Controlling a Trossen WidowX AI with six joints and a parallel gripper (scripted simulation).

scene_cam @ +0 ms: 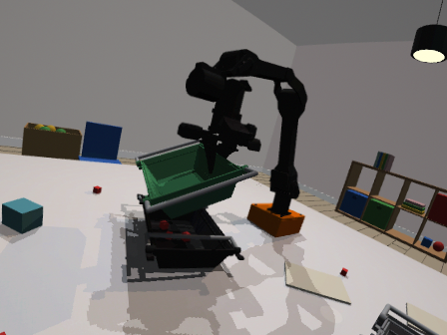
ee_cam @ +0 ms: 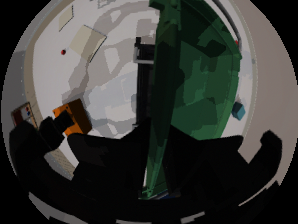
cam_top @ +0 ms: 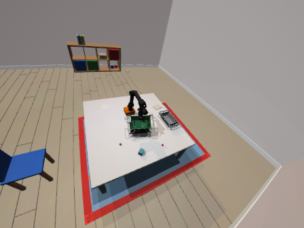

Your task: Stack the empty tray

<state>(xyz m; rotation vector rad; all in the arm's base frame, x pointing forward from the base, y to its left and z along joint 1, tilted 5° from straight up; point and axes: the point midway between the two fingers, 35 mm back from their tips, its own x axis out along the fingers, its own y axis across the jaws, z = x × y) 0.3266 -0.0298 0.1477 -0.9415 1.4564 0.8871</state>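
My gripper tip is 70 mm short of the green tray and 30 mm to the left of it. Round my gripper tip: teal cube 350 mm ahead, 170 mm to the right, 160 mm below.
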